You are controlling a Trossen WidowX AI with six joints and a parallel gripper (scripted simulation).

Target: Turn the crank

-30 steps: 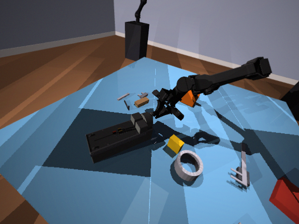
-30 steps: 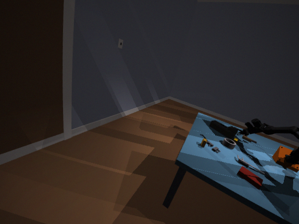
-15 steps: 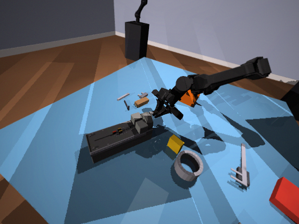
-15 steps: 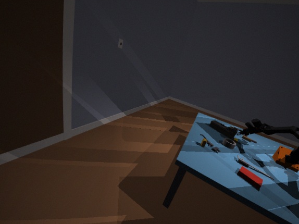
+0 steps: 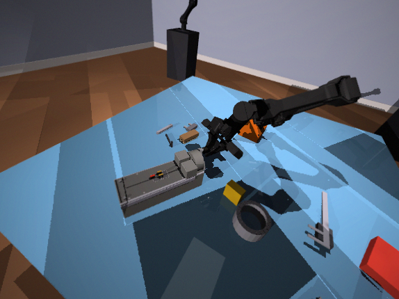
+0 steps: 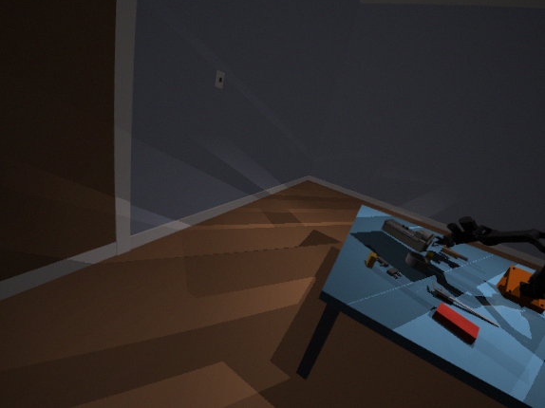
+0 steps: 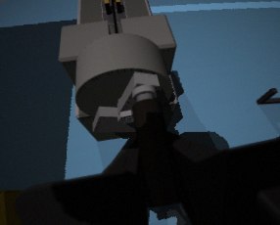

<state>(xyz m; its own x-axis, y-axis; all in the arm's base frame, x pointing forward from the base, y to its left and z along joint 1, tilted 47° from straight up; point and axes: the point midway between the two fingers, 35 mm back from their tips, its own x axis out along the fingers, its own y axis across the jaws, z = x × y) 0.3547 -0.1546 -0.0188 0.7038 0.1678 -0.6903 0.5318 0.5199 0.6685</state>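
My gripper tip is now 160 mm short of the red pointer, 100 mm to the left of it and 10 mm above it. Round my gripper tip: dark crank handle 10 mm behind, 10 mm to the left, 30 mm above; then yellow block 50 mm ahead, 140 mm to the left, 60 mm below; then brown block 140 mm behind, 130 mm to the right, 70 mm below.
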